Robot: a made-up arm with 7 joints.
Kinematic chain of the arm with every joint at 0, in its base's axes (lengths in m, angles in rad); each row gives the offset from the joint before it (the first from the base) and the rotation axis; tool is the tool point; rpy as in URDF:
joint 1: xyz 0 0 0.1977 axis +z
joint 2: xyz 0 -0.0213 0.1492 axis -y
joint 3: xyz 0 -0.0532 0.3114 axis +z
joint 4: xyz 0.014 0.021 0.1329 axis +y
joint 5: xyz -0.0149 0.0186 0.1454 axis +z
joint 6: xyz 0 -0.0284 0.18 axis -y
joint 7: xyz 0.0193 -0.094 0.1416 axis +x
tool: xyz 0 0 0 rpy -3.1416 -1.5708 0
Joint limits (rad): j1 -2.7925..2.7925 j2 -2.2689..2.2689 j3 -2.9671..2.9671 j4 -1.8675..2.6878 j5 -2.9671..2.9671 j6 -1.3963..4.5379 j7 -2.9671..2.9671
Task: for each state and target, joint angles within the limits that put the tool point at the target. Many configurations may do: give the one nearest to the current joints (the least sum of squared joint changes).
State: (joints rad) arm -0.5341 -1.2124 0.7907 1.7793 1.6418 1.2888 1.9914
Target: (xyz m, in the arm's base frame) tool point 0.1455 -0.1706 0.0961
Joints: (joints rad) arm -0.7782 -1.3515 0.4879 2.0774 1.6205 1.3651 1.9914
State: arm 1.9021 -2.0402 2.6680 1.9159 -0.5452 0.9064 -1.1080
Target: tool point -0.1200 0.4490 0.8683
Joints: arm 1.7884 -1.4442 2.9313 1.7612 -0.6657 0.8795 -1.1080
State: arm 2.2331 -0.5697 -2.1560 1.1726 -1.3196 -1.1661 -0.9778
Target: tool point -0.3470 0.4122 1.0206
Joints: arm 2.5958 -0.8630 -2.1901 0.7392 -1.5247 -0.9141 -0.9778
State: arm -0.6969 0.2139 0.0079 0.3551 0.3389 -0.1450 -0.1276
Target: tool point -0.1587 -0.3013 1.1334
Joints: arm -0.9574 0.1849 -0.4867 0.7272 0.3051 -0.1938 -0.1276
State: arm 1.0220 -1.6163 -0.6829 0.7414 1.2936 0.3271 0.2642
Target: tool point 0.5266 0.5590 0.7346
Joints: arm 1.3174 -0.7434 -0.7679 0.6987 1.2436 0.5187 0.2642
